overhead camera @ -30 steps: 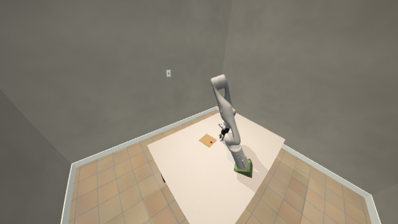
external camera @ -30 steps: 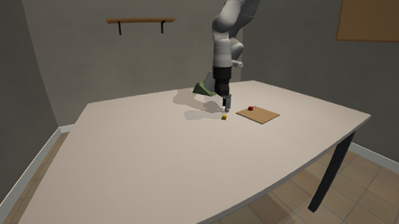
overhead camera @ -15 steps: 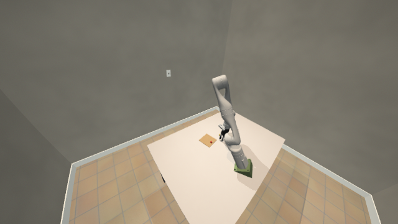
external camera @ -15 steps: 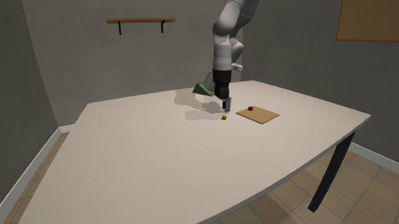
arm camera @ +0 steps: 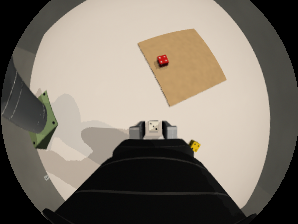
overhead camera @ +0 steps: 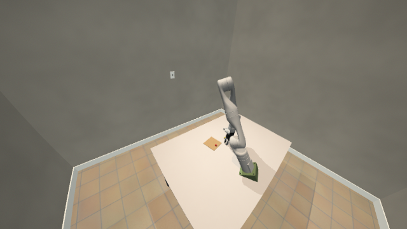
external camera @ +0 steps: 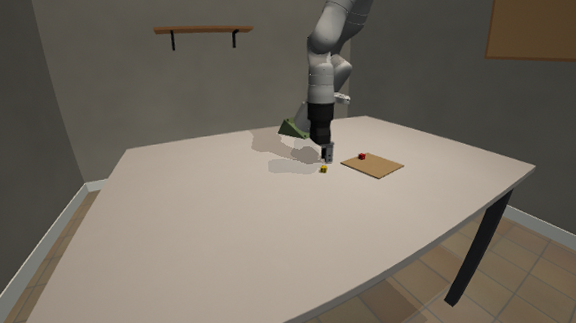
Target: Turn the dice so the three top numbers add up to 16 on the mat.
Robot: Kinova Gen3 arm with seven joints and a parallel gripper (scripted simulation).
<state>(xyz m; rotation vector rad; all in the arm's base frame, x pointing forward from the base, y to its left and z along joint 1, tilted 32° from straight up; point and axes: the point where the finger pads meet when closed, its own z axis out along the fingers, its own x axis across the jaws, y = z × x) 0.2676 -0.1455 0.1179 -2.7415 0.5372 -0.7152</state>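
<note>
Now: hand 1 cm above the white die. From my hand the other things lie so: tan mat (10 cm ahead, 10 cm to the left, 2 cm below); then red die (5 cm ahead, 10 cm to the left, 1 cm below); then yellow die (6 cm ahead, 6 cm to the right, 1 cm below).
</note>
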